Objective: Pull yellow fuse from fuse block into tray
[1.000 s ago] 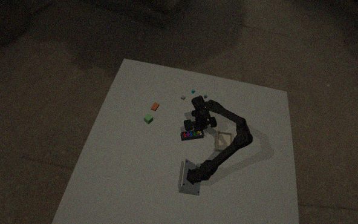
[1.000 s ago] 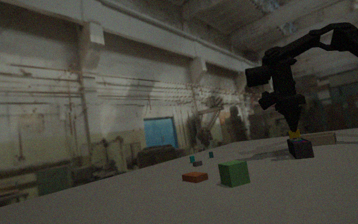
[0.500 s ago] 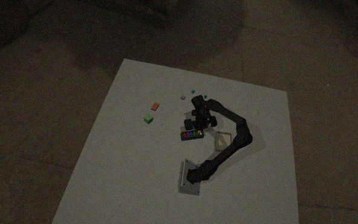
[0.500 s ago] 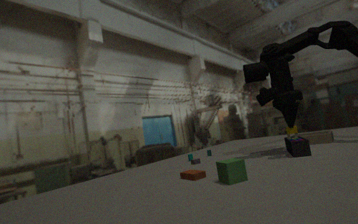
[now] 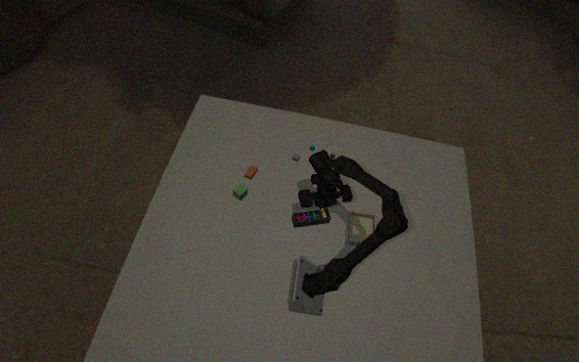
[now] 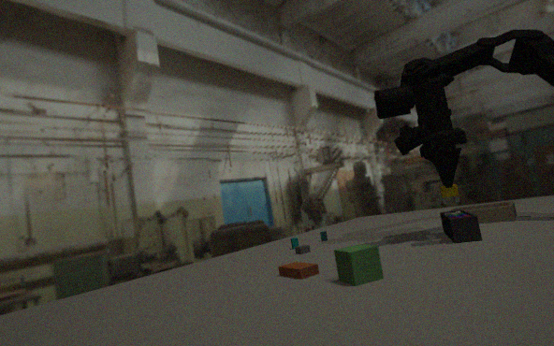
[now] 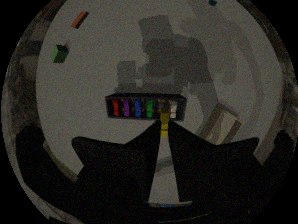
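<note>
My gripper tip is 180 mm to the left of the tray and 90 mm above it. From my gripper tip the other things lie so: green cube (20 mm ahead, 320 mm to the left, 70 mm below); then yellow fuse (10 mm below); then orange block (130 mm ahead, 310 mm to the left, 80 mm below).
</note>
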